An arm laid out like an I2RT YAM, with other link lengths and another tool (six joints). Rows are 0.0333 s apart.
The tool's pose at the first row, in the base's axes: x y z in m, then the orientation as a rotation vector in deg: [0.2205 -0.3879 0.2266 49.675 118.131 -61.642]
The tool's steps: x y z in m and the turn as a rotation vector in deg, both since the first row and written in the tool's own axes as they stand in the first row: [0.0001 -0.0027 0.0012 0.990 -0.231 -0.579]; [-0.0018 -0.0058 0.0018 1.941 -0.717 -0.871]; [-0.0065 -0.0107 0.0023 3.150 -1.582 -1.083]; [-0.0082 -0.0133 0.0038 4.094 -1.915 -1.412]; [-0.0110 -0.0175 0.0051 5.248 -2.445 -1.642]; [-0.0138 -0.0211 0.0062 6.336 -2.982 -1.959]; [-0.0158 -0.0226 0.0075 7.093 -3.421 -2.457]
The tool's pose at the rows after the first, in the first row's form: [0.2186 -0.3901 0.2271 49.453 117.939 -63.109]; [0.2174 -0.3925 0.2297 49.300 117.359 -64.434]; [0.2164 -0.3963 0.2352 49.075 116.303 -66.076]; [0.2157 -0.3992 0.2370 48.982 115.854 -67.370]; [0.2143 -0.4029 0.2404 48.941 115.084 -68.880]; [0.2133 -0.4061 0.2436 48.775 114.377 -70.358]; [0.2136 -0.4084 0.2453 48.345 113.995 -71.545]
